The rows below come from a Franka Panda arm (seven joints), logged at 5 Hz.
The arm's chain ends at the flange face. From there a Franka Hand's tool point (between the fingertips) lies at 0.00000 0.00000 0.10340 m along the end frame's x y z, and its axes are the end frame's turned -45 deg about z.
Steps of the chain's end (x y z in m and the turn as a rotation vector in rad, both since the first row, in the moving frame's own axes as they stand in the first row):
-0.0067, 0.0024, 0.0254, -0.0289, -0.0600, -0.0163
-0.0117, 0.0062, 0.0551, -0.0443, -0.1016, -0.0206
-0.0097, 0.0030, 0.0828, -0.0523, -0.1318, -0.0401
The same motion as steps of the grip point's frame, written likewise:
-0.0129, -0.0053, 0.0252, 0.0220, -0.0629, -0.0163
-0.0233, -0.0080, 0.0545, 0.0405, -0.1032, -0.0206
-0.0225, -0.0103, 0.0818, 0.0562, -0.1302, -0.0401

